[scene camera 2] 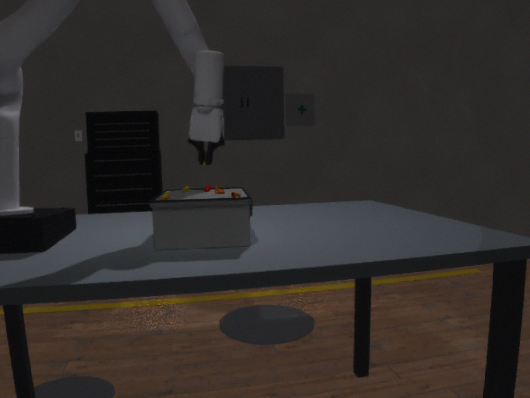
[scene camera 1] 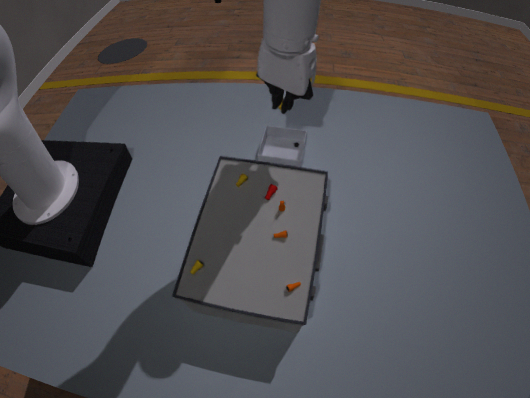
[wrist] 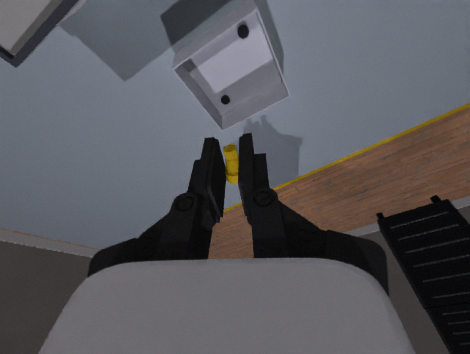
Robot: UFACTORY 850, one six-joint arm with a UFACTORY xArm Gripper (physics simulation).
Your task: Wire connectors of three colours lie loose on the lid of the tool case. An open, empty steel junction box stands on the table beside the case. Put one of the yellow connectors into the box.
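Observation:
My gripper point(scene camera 1: 283, 106) point(scene camera 2: 205, 161) point(wrist: 232, 153) is shut on a yellow connector point(scene camera 2: 204, 164) point(wrist: 231, 164). It holds it high above the table, over the end of the case where the junction box stands. The steel junction box point(scene camera 1: 283, 153) point(wrist: 255, 85) is open and empty, beside the case; it is hidden in scene camera 2. The tool case point(scene camera 1: 240, 280) point(scene camera 2: 201, 225) bears two more yellow connectors point(scene camera 1: 242, 180) point(scene camera 1: 197, 266), a red connector point(scene camera 1: 271, 191) point(scene camera 2: 207, 188) and three orange connectors point(scene camera 1: 282, 206) point(scene camera 1: 280, 234) point(scene camera 1: 293, 286).
The black base plate of the arm point(scene camera 1: 95, 200) point(scene camera 2: 35, 232) stands on the table point(scene camera 1: 410, 225) point(scene camera 2: 325, 240) to the left of the case. A black drawer cabinet point(scene camera 2: 123, 160) point(wrist: 430, 250) and a grey wall cabinet point(scene camera 2: 260, 102) are in the background.

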